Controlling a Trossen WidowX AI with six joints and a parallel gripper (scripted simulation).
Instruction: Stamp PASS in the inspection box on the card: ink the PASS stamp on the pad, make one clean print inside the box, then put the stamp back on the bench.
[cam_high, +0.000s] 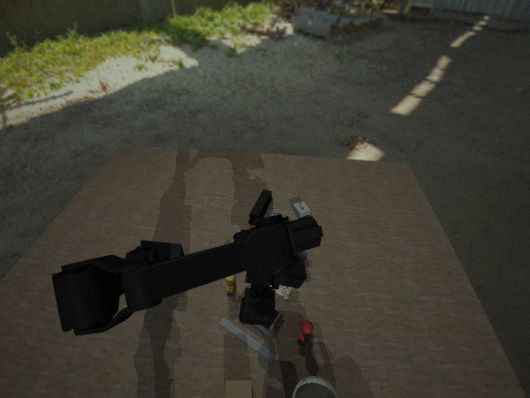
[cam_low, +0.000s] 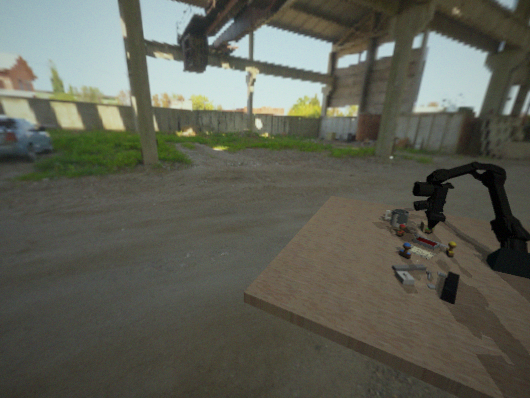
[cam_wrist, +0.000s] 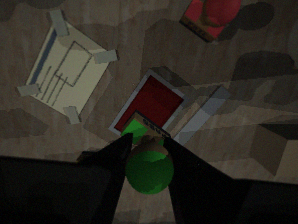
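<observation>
Now: gripper tip 80 mm above the ink pad. Also, from my gripper tip: grey ruler (80 mm below, 60 mm to the right, 30 mm behind); yellow stamp (80 mm behind, 70 mm to the left, 60 mm below); green stamp (right at my gripper tip).
</observation>
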